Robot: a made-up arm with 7 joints.
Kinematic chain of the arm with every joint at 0, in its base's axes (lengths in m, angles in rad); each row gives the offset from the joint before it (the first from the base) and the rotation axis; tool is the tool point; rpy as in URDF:
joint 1: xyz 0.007 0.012 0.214 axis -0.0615 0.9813 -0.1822
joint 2: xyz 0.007 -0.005 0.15 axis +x
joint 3: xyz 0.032 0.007 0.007 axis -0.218 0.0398 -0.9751
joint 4: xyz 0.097 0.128 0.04 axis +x
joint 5: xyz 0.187 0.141 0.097 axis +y
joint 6: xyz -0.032 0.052 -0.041 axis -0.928 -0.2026 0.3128
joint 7: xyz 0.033 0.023 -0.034 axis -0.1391 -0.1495 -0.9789
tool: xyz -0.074 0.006 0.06 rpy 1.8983 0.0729 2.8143
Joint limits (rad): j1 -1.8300..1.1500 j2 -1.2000..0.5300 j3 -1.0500..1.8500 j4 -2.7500..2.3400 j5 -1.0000..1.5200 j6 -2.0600..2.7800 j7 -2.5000..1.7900
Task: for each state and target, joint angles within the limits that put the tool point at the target. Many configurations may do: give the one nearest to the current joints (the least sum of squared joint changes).
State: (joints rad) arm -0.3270 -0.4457 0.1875 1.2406 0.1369 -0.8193 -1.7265
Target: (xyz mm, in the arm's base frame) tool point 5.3 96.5 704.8
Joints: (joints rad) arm -0.8840 -0.2315 0.3590 1.2784 -0.0176 -0.7274 -1.9296
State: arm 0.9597 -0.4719 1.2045 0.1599 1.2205 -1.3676 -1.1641
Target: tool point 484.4 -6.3 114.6
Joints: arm 0.8786 -0.5264 1.1204 0.2101 1.2901 -1.3890 -1.0970
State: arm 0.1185 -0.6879 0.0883 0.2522 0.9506 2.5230 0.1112
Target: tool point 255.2 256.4 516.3
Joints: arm -0.0922 -0.4064 0.2447 0.4577 1.0251 2.5541 0.1173
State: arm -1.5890 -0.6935 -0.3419 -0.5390 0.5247 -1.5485 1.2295
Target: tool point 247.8 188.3 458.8
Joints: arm -1.4870 -1.2000 -0.2535 -1.1372 0.5999 -1.5197 1.2323
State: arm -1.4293 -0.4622 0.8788 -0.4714 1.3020 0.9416 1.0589
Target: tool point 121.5 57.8 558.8
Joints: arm -1.3684 -0.5603 0.8466 -0.9597 1.0318 1.1699 1.1911
